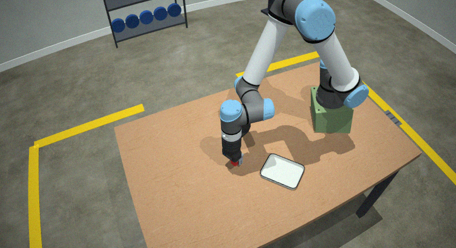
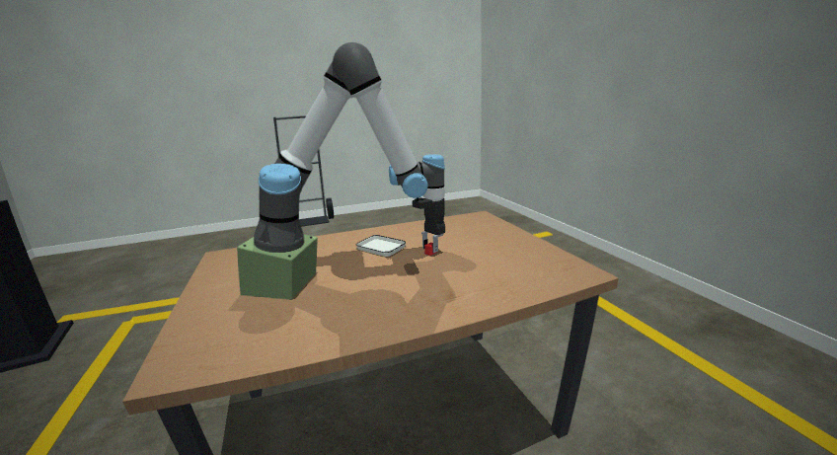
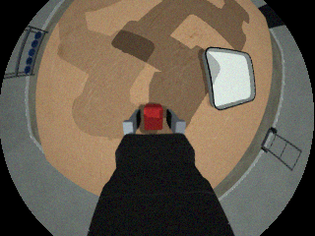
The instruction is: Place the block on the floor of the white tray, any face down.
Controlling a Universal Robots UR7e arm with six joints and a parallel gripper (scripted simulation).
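Now: hand 1 cm above the red block. Also, from my hand: white tray (13 cm behind, 16 cm to the left, 2 cm below).
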